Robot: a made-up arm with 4 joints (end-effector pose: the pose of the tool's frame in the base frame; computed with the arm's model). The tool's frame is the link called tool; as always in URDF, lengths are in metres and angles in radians. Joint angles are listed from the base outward.
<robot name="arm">
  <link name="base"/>
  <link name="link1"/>
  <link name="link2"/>
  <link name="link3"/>
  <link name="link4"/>
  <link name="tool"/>
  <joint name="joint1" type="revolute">
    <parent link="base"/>
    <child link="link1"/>
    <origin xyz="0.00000 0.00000 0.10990" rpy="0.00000 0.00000 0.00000"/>
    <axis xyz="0 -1 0"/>
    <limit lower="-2.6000" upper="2.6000" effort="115" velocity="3"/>
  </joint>
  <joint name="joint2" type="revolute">
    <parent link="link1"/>
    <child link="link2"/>
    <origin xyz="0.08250 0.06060 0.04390" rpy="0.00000 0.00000 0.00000"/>
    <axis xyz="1 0 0"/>
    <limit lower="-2.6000" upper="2.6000" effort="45" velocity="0.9"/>
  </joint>
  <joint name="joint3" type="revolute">
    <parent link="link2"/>
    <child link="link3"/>
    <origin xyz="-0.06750 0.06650 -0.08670" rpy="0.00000 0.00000 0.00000"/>
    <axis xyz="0 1 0"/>
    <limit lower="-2.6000" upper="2.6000" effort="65" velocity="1.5"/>
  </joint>
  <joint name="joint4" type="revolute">
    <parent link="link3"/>
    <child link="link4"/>
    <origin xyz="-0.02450 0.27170 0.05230" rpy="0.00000 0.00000 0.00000"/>
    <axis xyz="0 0 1"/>
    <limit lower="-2.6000" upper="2.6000" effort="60" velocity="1.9"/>
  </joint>
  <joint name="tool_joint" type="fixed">
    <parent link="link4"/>
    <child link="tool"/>
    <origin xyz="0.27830 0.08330 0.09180" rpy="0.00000 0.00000 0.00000"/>
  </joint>
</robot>
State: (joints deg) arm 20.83 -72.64 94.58 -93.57
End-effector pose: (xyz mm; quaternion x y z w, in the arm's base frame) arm 163.1 -55.9 118.0 -0.5690 0.1004 -0.8126 0.0765
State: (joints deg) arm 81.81 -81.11 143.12 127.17
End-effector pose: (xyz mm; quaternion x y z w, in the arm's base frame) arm 506.0 93.4 348.9 0.4575 -0.0502 0.3181 0.8289
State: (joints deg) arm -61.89 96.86 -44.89 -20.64
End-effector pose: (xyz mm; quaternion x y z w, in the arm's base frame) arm 343.6 -178.6 178.7 0.4214 0.1764 -0.7084 0.5380
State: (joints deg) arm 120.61 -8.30 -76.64 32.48
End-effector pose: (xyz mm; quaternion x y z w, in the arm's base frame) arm -15.9 628.2 -0.5 0.3402 0.9280 0.0678 0.1360
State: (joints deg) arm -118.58 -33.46 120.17 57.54
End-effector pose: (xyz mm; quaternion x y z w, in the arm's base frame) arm -465.3 462.2 235.7 -0.1494 -0.8701 0.2296 0.4099
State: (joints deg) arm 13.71 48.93 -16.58 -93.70
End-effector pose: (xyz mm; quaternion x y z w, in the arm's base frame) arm -17.6 49.3 236.2 0.4566 0.1394 -0.6481 0.5933
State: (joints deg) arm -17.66 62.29 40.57 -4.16
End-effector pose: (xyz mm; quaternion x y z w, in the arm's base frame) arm 391.6 376.1 332.8 0.4915 0.4346 0.0755 0.7510
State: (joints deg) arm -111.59 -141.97 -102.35 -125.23
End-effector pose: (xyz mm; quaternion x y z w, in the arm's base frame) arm 211.7 -131.7 134.5 0.1036 0.2571 0.1276 0.9523
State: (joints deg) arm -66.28 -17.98 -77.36 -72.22
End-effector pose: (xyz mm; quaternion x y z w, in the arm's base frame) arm 44.8 179.5 233.4 0.0168 -0.1058 -0.4594 0.8817
